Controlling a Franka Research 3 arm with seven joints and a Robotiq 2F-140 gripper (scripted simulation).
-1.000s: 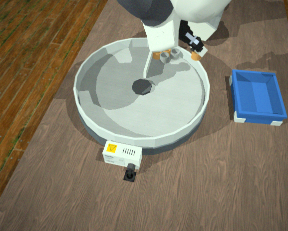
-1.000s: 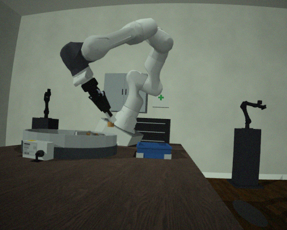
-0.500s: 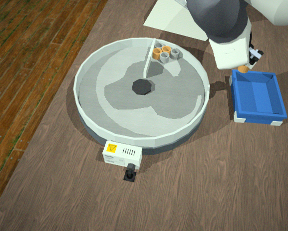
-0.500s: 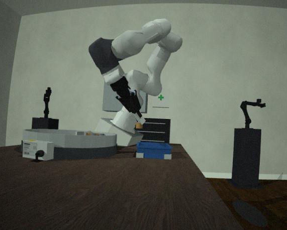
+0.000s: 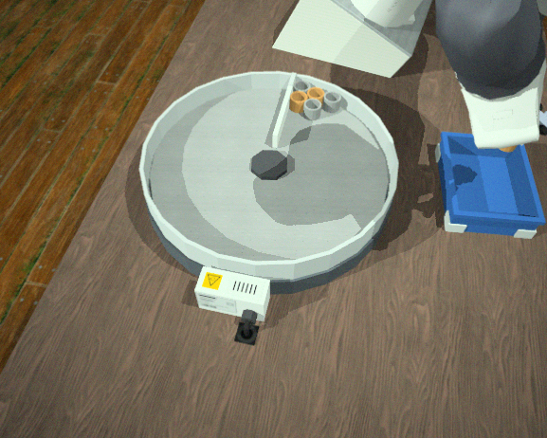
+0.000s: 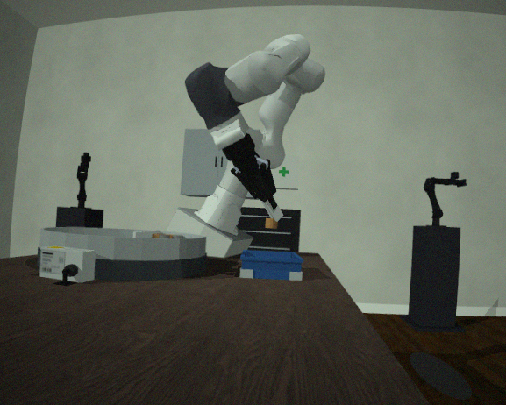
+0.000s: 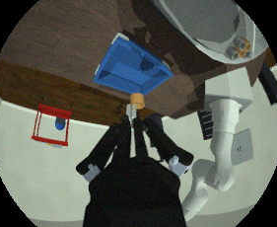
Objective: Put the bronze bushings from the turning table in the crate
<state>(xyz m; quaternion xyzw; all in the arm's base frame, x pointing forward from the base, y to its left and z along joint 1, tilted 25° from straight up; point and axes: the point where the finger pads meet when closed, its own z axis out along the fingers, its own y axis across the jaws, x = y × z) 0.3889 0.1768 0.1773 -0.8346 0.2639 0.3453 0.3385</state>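
The blue crate is 2 cm behind my hand and 15 cm below it. Also, from my hand: round turning table 5 cm ahead, 37 cm to the right, 12 cm below.
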